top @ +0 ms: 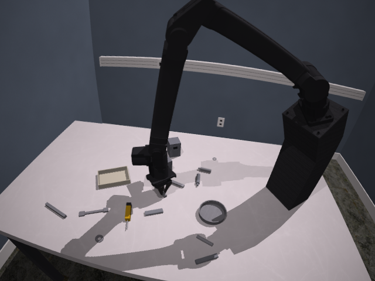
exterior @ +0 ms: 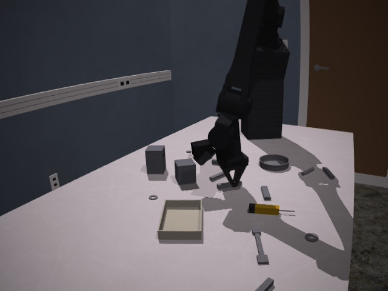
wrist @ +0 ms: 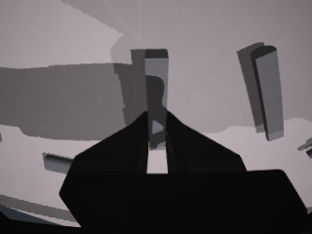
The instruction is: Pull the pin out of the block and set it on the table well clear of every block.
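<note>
The grey pin lies 10 mm to the right of my hand and 10 mm ahead of it. Also, from my hand: yellow tool: 140 mm to the left, 100 mm ahead; round dish: 210 mm behind, 60 mm to the left; grey bar: 70 mm to the right, 40 mm behind.
</note>
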